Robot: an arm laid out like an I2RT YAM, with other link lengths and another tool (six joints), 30 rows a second.
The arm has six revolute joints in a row. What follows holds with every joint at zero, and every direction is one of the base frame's.
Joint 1 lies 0.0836 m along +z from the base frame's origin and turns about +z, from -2.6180 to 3.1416 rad.
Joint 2 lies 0.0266 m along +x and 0.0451 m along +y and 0.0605 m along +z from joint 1 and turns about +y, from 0.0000 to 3.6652 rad.
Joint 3 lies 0.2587 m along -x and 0.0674 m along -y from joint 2 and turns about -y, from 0.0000 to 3.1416 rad.
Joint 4 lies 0.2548 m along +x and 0.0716 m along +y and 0.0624 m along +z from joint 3 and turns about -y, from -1.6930 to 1.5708 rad.
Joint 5 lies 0.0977 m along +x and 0.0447 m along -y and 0.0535 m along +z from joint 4 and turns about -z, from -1.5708 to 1.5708 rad.
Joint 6 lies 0.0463 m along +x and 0.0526 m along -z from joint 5 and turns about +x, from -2.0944 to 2.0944 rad.
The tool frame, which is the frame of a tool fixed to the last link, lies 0.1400 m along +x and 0.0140 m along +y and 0.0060 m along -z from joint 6; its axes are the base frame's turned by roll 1.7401, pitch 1.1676 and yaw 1.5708 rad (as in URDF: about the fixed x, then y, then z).
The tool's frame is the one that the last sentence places.
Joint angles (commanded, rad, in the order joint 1, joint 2, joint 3, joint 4, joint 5, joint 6), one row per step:
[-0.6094 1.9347 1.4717 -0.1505 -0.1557 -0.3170]
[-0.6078 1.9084 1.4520 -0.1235 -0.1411 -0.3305]
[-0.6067 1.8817 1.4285 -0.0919 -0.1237 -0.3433]
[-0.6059 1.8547 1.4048 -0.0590 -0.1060 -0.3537]
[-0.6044 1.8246 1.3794 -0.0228 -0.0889 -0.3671]
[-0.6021 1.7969 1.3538 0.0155 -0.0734 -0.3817]
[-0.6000 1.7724 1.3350 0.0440 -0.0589 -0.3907]
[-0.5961 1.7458 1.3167 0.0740 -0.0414 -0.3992]
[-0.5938 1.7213 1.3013 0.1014 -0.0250 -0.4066]
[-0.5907 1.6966 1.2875 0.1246 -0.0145 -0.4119]
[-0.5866 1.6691 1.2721 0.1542 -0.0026 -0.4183]
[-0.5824 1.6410 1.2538 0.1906 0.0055 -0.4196]
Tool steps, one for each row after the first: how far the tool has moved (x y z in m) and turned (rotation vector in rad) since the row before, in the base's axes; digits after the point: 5 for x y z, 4 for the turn. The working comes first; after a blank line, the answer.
Tool pose at each row, in the base's axes (x y z in m, rotation vector in rad; the steps are taken from these numbers as rounded here):
[0.51612 -0.30565 0.15920 0.7610 2.0809 -0.3066]
[0.51496 -0.30709 0.17039 0.7427 2.0520 -0.3368]
[0.51306 -0.30901 0.18104 0.7278 2.0208 -0.3698]
[0.51088 -0.31100 0.19217 0.7163 1.9872 -0.4015]
[0.50856 -0.31232 0.20508 0.7001 1.9496 -0.4345]
[0.50654 -0.31293 0.21712 0.6821 1.9128 -0.4655]
[0.50443 -0.31334 0.22844 0.6716 1.8803 -0.4903]
[0.50234 -0.31317 0.24160 0.6615 1.8433 -0.5166]
[0.49981 -0.31359 0.25446 0.6544 1.8072 -0.5412]
[0.49758 -0.31232 0.26719 0.6457 1.7739 -0.5573]
[0.49515 -0.31056 0.28234 0.6348 1.7331 -0.5753]
[0.49272 -0.30785 0.29816 0.6251 1.6870 -0.5859]

[-0.00116 -0.00144 0.01119 -0.0361 -0.0182 -0.0029]
[-0.00190 -0.00192 0.01065 -0.0373 -0.0186 -0.0069]
[-0.00218 -0.00199 0.01113 -0.0359 -0.0205 -0.0093]
[-0.00232 -0.00132 0.01291 -0.0403 -0.0235 -0.0073]
[-0.00202 -0.00061 0.01204 -0.0399 -0.0230 -0.0054]
[-0.00211 -0.00041 0.01132 -0.0312 -0.0208 -0.0076]
[-0.00209 0.00017 0.01316 -0.0336 -0.0240 -0.0093]
[-0.00253 -0.00042 0.01286 -0.0309 -0.0235 -0.0107]
[-0.00223 0.00127 0.01273 -0.0258 -0.0238 -0.0054]
[-0.00243 0.00176 0.01515 -0.0309 -0.0295 -0.0058]
[-0.00243 0.00271 0.01582 -0.0280 -0.0369 -0.0034]

